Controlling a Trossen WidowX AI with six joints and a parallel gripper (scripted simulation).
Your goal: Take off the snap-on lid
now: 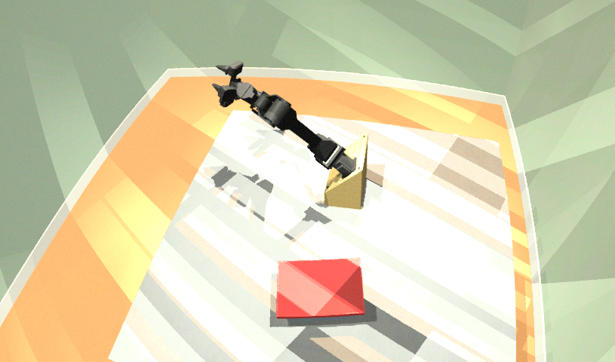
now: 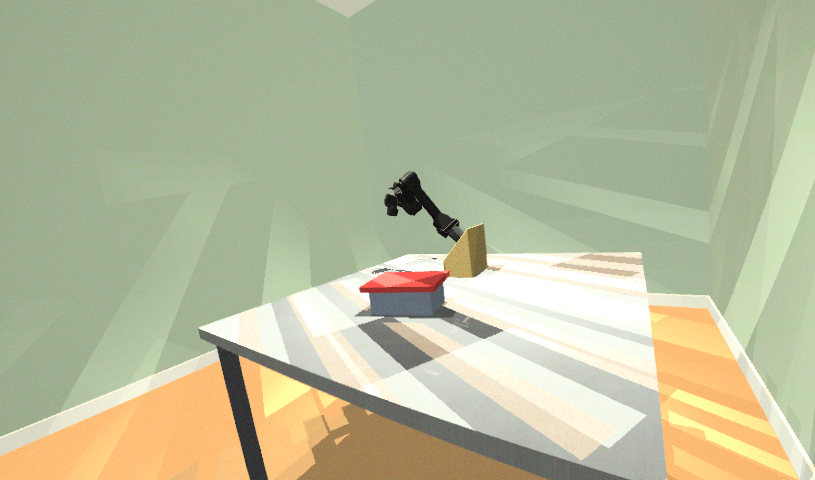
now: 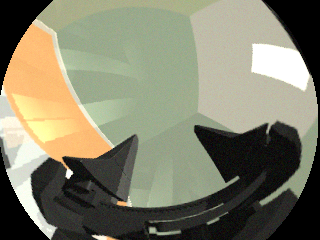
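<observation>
The red lid lies 64 cm ahead of my gripper tip, 45 cm to the left of it and 31 cm below it. The rest, counted from my gripper tip: storage box: 64 cm ahead, 45 cm to the left, 35 cm below.
</observation>
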